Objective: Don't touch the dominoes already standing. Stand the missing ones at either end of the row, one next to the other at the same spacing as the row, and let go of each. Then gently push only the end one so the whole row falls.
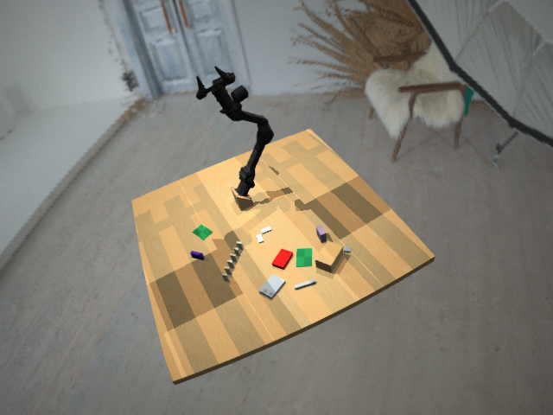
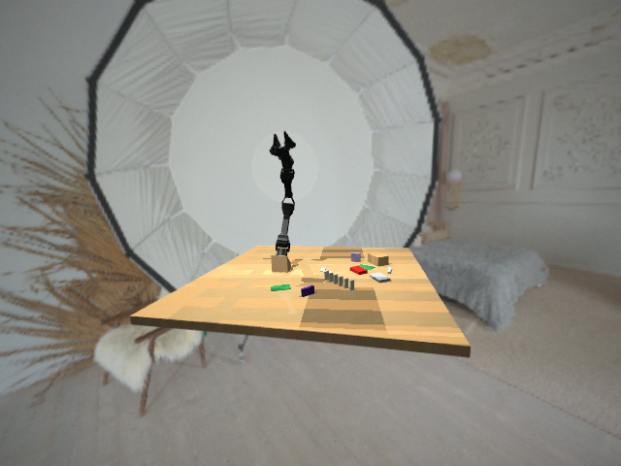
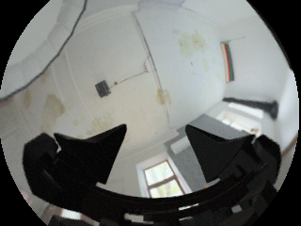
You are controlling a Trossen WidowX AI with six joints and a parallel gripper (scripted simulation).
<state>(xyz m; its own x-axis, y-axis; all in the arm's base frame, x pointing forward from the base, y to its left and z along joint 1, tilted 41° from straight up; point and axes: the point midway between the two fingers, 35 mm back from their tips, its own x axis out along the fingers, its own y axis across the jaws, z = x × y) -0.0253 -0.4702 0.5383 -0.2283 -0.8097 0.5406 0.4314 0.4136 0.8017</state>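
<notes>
Right now my gripper tip is 79 cm above the lilac block, 44 cm short of it and 19 cm to the right of it. From my gripper tip the other things lie so: red tile (81 cm below, 44 cm ahead, 3 cm to the right); then purple block (80 cm below, 36 cm to the right, 16 cm ahead); then grey plate (81 cm below, 54 cm ahead, 15 cm to the right).
</notes>
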